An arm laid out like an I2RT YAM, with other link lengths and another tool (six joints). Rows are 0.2 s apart.
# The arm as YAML. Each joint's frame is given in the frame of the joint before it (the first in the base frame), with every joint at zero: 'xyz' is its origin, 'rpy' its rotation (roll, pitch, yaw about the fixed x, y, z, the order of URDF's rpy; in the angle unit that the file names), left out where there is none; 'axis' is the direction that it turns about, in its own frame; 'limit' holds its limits. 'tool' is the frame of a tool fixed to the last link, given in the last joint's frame.
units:
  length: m
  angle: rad
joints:
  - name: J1
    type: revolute
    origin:
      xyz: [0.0, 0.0, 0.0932]
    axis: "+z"
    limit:
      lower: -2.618
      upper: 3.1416
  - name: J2
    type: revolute
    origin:
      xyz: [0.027, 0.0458, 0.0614]
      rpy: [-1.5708, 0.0, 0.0]
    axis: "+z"
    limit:
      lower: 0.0
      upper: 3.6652
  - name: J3
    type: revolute
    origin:
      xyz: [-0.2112, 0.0, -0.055]
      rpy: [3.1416, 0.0, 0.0]
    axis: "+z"
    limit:
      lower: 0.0
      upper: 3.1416
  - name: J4
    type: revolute
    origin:
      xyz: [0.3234, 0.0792, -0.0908]
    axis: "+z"
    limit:
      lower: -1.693
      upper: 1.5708
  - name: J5
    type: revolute
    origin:
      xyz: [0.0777, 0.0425, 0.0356]
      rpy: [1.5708, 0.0, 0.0]
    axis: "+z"
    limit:
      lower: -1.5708
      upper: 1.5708
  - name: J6
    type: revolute
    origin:
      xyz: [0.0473, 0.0, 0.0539]
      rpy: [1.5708, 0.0, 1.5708]
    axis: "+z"
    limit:
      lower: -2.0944
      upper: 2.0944
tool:
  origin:
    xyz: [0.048, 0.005, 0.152]
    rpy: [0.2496, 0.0, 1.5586]
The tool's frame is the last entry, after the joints.
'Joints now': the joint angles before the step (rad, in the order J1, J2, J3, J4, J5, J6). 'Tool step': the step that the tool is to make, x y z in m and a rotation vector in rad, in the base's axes. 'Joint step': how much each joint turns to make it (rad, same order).
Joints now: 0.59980 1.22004 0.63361 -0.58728 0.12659 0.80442
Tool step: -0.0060 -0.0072 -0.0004 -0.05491 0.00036 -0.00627
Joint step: 0.02237 0.00876 0.00257 -0.02715 0.05220 0.01007
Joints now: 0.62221 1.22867 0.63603 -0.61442 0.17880 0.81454
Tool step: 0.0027 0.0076 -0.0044 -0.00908 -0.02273 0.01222
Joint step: 0.02808 0.03604 0.00763 0.03989 0.02513 0.00741
